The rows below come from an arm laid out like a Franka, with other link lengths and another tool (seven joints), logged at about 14 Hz.
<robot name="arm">
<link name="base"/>
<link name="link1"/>
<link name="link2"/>
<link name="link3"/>
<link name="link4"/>
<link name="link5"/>
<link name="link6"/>
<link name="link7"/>
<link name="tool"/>
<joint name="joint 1" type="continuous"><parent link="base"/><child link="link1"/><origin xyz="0 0 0.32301" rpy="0 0 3.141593"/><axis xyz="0 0 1"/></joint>
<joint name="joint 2" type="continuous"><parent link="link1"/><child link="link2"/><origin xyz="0 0 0" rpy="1.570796 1.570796 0"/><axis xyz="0 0 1"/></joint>
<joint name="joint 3" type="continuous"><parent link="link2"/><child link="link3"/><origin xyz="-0.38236 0 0" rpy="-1.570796 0 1.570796"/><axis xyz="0 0 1"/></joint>
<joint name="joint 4" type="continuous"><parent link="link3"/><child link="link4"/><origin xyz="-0.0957 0 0" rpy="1.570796 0 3.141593"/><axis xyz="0 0 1"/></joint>
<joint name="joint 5" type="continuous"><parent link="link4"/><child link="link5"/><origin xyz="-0.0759 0.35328 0" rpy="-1.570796 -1.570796 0"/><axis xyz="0 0 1"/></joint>
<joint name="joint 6" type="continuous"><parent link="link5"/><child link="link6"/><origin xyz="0 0 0" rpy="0 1.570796 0"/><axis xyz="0 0 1"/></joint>
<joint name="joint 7" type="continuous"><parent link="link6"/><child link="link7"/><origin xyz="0 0.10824 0" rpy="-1.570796 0 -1.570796"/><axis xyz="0 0 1"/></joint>
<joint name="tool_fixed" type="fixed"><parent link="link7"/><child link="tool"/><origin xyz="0.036 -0.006 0.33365" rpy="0 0.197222 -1.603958"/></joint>
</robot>
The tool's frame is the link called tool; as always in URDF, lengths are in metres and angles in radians. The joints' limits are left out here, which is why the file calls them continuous.
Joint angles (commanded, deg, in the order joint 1, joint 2, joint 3, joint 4, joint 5, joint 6, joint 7), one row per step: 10.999 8.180 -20.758 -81.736 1.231 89.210 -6.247; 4.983 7.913 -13.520 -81.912 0.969 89.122 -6.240; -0.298 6.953 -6.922 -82.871 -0.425 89.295 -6.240; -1.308 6.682 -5.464 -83.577 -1.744 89.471 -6.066; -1.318 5.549 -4.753 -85.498 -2.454 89.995 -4.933; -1.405 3.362 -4.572 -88.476 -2.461 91.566 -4.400; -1.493 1.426 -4.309 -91.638 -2.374 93.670 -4.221; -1.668 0.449 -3.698 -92.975 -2.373 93.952 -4.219; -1.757 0.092 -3.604 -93.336 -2.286 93.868 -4.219; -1.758 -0.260 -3.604 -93.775 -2.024 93.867 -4.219; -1.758 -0.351 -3.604 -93.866 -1.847 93.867 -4.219; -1.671 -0.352 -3.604 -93.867 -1.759 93.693 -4.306
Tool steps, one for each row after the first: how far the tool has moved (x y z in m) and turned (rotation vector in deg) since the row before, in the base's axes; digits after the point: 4 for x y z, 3 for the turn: 0.0000 0.0079 -0.0017 0.822 0.178 1.132; -0.0043 0.0028 0.0013 -0.383 0.045 1.235; -0.0030 -0.0034 -0.0021 -1.078 0.407 0.260; -0.0074 0.0038 -0.0024 -0.523 0.283 -0.421; -0.0087 0.0017 0.0006 0.096 -0.811 -0.380; -0.0061 0.0027 -0.0029 0.161 -0.899 0.077; -0.0060 0.0045 -0.0007 0.087 0.073 0.444; -0.0028 0.0008 0.0004 0.118 0.078 -0.004; -0.0026 0.0017 -0.0002 0.291 0.062 -0.017; -0.0005 0.0011 0.0001 0.182 -0.017 -0.011; -0.0009 0.0013 -0.0003 0.103 0.168 0.163
